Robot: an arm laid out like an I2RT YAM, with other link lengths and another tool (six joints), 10 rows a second.
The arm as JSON. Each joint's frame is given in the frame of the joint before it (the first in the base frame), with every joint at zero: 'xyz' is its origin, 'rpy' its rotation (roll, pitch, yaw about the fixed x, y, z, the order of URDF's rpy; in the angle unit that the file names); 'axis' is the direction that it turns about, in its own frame. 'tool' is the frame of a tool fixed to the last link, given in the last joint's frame.
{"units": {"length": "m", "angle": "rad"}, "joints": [
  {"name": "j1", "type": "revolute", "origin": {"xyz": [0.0, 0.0, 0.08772], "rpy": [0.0, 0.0, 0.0]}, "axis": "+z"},
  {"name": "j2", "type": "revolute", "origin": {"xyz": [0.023, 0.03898, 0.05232], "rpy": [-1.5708, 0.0, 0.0]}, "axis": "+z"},
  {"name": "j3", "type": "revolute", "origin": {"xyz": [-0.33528, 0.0, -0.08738], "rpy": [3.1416, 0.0, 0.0]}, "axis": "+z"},
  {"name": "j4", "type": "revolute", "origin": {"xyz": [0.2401, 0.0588, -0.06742], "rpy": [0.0, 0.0, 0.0]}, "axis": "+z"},
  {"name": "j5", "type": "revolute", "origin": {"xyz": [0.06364, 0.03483, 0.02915], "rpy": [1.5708, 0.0, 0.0]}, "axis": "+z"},
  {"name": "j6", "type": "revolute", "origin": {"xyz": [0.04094, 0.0, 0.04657], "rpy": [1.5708, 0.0, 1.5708]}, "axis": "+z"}
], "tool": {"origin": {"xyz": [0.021, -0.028, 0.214], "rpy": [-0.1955, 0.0, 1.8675]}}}
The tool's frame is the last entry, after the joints.
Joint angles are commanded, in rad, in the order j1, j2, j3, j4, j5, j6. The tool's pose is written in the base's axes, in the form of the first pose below.
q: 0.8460, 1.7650, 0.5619, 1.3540, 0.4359, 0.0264
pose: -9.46 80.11 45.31 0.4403 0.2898 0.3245
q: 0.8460, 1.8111, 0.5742, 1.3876, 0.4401, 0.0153
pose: -9.75 80.14 44.61 0.4459 0.2951 0.3167
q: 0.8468, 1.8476, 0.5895, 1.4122, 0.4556, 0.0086
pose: -9.28 80.01 43.77 0.4516 0.2973 0.3116
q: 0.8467, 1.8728, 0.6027, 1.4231, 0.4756, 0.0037
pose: -8.56 80.14 42.68 0.4568 0.2967 0.3070
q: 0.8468, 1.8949, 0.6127, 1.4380, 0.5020, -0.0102
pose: -7.87 80.10 41.00 0.4613 0.2939 0.3037
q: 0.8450, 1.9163, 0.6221, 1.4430, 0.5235, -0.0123
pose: -7.03 80.52 39.75 0.4663 0.2912 0.2976
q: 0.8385, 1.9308, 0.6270, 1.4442, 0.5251, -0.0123
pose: -6.86 80.96 39.17 0.4702 0.2900 0.2924
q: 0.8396, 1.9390, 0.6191, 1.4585, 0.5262, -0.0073
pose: -6.68 81.04 39.36 0.4695 0.2895 0.2889
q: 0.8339, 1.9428, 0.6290, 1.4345, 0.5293, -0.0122
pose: -6.89 81.98 38.30 0.4736 0.2887 0.2844
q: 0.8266, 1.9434, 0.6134, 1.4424, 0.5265, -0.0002
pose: -6.36 82.36 38.42 0.4736 0.2835 0.2800
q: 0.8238, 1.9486, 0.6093, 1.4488, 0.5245, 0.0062
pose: -6.11 82.49 38.60 0.4742 0.2823 0.2774
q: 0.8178, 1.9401, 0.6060, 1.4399, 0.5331, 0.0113
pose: -5.32 82.66 38.09 0.4755 0.2762 0.2778
